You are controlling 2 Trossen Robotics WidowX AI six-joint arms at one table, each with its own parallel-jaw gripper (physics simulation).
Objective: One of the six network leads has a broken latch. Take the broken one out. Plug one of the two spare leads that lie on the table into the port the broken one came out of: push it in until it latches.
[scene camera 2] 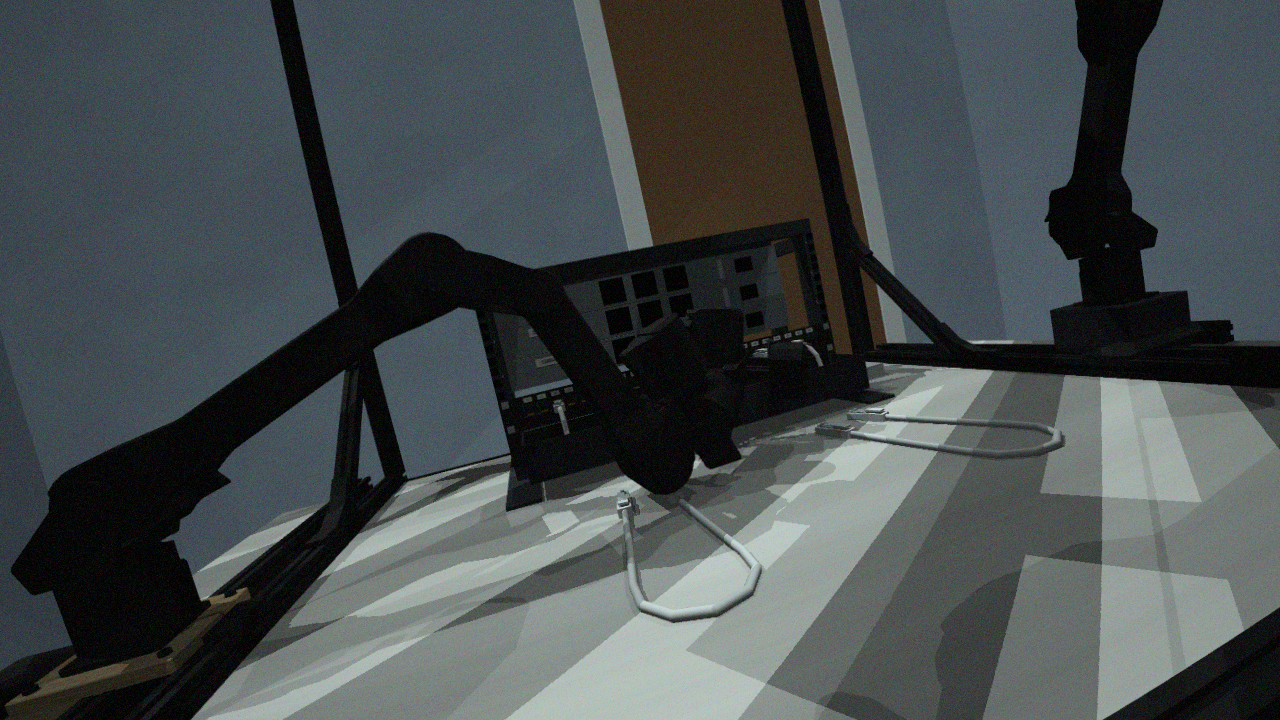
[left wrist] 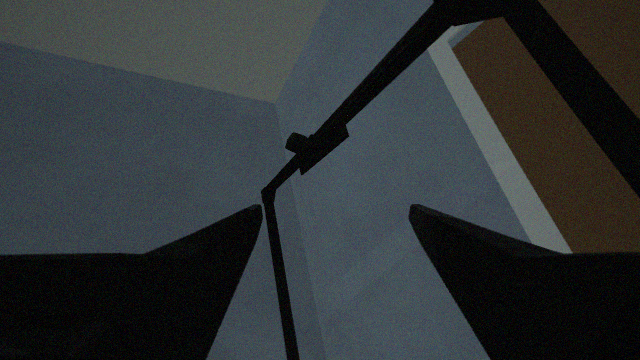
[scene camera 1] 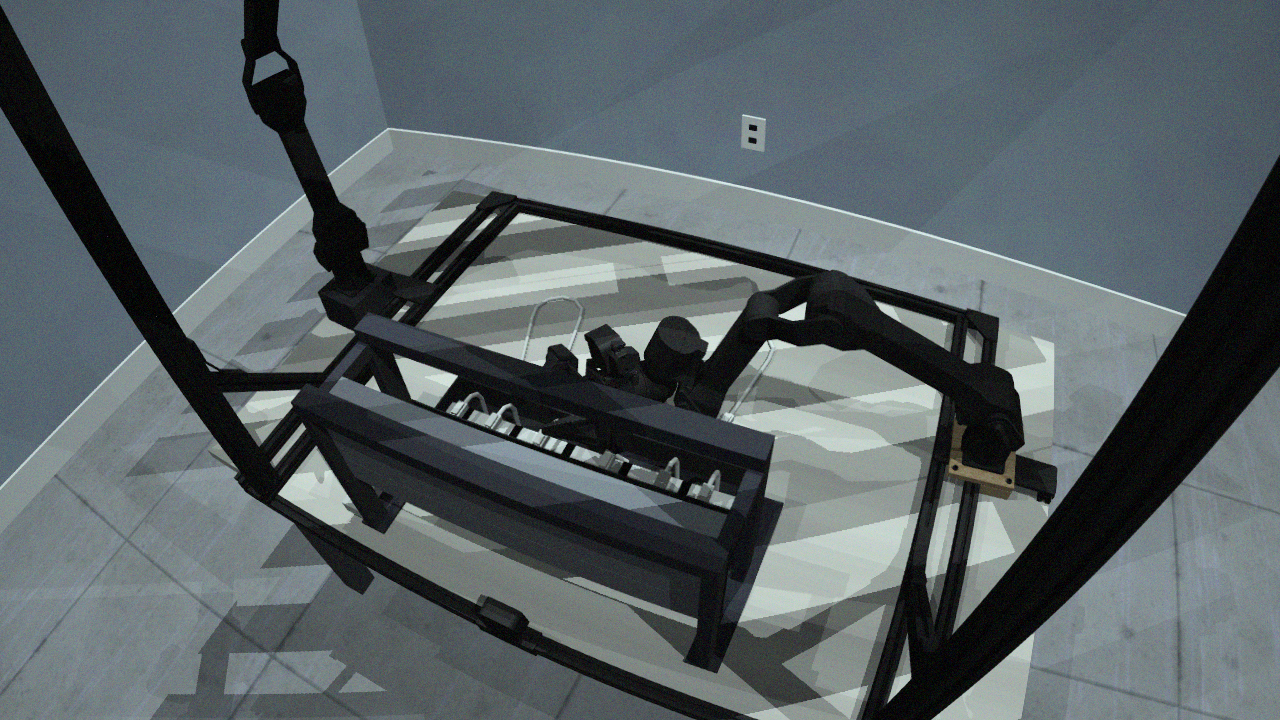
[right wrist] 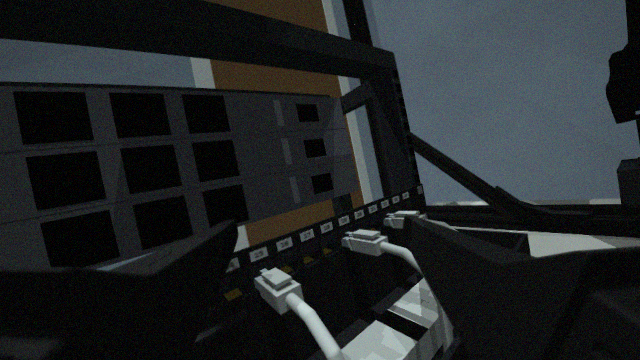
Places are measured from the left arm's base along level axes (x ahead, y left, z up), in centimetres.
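Pixels of known places: left gripper, fingertip midpoint: [left wrist: 335,211]; right gripper, fingertip midpoint: [scene camera 1: 525,410] [right wrist: 321,225]; left arm's base, link origin: [scene camera 2: 1115,300] [scene camera 1: 353,281]; right arm's base, link origin: [scene camera 2: 142,638] [scene camera 1: 984,451].
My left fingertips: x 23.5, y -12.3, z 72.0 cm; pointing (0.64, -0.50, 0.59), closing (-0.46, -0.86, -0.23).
For each thing: its top centre in the pictures, then the offset to it from my left fingertips. "spot": a spot on its surface instead.
- dark rack, top centre: [right wrist: 120,15] [scene camera 1: 529,384] [scene camera 2: 647,249] dz -52.5, dx +31.3, dy -5.4 cm
- middle plug, surface spot: [right wrist: 366,242] spot: dz -69.7, dx +19.9, dy -1.0 cm
- far plug, surface spot: [right wrist: 403,218] spot: dz -69.6, dx +14.5, dy -2.1 cm
- spare lead, surface spot: [scene camera 2: 671,616] spot: dz -78.3, dx +42.2, dy +36.4 cm
Network leads sit in a row of ports in the dark rack [scene camera 1: 519,465] [right wrist: 300,45]. The right wrist view shows a near plug [right wrist: 278,288], a middle plug [right wrist: 366,242] and a far plug [right wrist: 403,218] partly behind the right fingertip. I cannot tell which latch is broken. My right gripper [right wrist: 321,225] is open at the port row, with the near and middle plugs showing between its fingers, not gripped. My left gripper [left wrist: 335,211] is open and empty, facing the wall. One spare lead [scene camera 2: 671,616] [scene camera 1: 751,380] lies in front of the rack; the other spare lead [scene camera 2: 1058,438] [scene camera 1: 559,300] lies farther right in scene camera 2.
The rack stands on the table between the two arm bases. My right arm [scene camera 1: 836,308] [scene camera 2: 411,286] reaches over the table to the rack's port side and hides some ports. My left arm [scene camera 1: 308,170] [scene camera 2: 1105,125] stands raised. Black frame bars border the table.
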